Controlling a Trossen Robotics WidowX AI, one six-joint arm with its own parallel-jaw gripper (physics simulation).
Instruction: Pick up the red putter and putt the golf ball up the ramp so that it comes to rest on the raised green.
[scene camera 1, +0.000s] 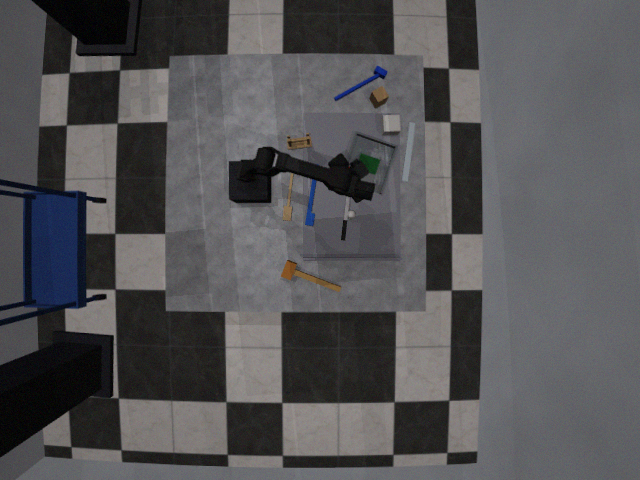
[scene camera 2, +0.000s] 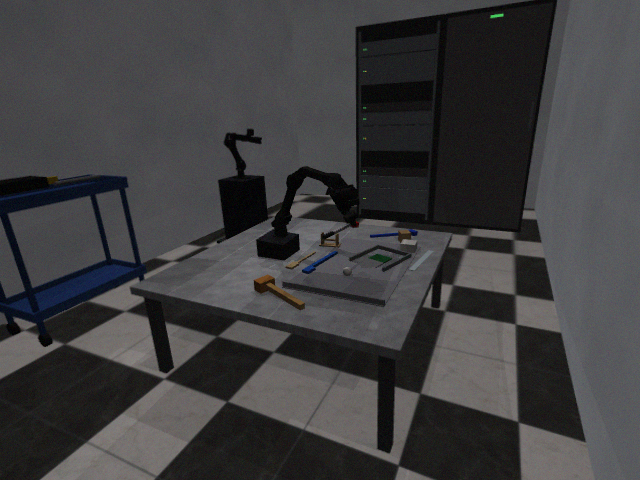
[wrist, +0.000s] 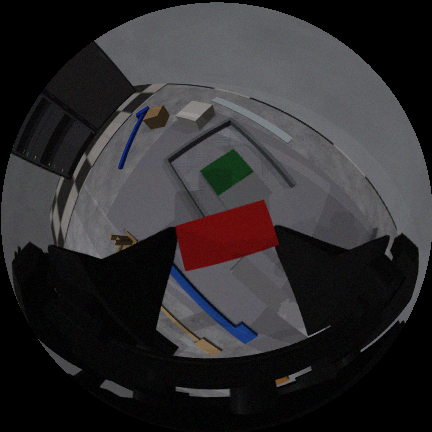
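Pixels of known places: gripper, fingertip midpoint: (scene camera 2: 353, 222) (wrist: 225, 232); arm's base, link origin: (scene camera 1: 249, 175) (scene camera 2: 280, 235).
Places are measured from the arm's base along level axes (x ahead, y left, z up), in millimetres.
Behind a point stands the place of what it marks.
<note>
My gripper (scene camera 2: 354, 220) @(x 454, y -8, z 127 mm) (wrist: 225, 232) @(x 454, y -8, z 127 mm) is shut on the head of the red putter (scene camera 1: 343, 229) @(x 426, y -233, z 137 mm) (scene camera 2: 355, 224) (wrist: 227, 237) @(x 453, y -11, z 135 mm), above the board. In the overhead view its black grip points toward the front and the gripper hides the head. The white golf ball (scene camera 1: 351, 213) @(x 479, y -146, z -54 mm) (scene camera 2: 347, 271) @(x 489, y -167, z -66 mm) lies on the board; from above it appears close beside the raised shaft. It does not show in the wrist view. The green (scene camera 1: 370, 163) @(x 566, y 109, z -90 mm) (scene camera 2: 380, 257) @(x 554, y 113, z -89 mm) (wrist: 226, 171) @(x 553, y 102, z -90 mm) is bordered by dark walls, with the grey ramp (wrist: 247, 194) @(x 538, y 32, z -92 mm) at its near side.
A blue club (scene camera 1: 310, 206) @(x 282, y -118, z -81 mm) (scene camera 2: 320, 261) @(x 291, y -72, z -84 mm) and a tan club (scene camera 1: 287, 211) @(x 171, y -147, z -89 mm) lie near the base. A wooden rack (scene camera 1: 299, 146) @(x 214, y 176, z -90 mm), orange mallet (scene camera 1: 289, 270) @(x 199, y -429, z -47 mm), second blue club (scene camera 1: 356, 86) @(x 481, y 490, z -82 mm), brown cube (scene camera 1: 378, 96) @(x 582, y 418, z -38 mm), white block (scene camera 1: 391, 124) @(x 653, y 292, z -51 mm) and pale strip (scene camera 1: 408, 152) @(x 755, y 177, z -95 mm) are around the board (scene camera 1: 330, 121) @(x 360, y 312, z -96 mm).
</note>
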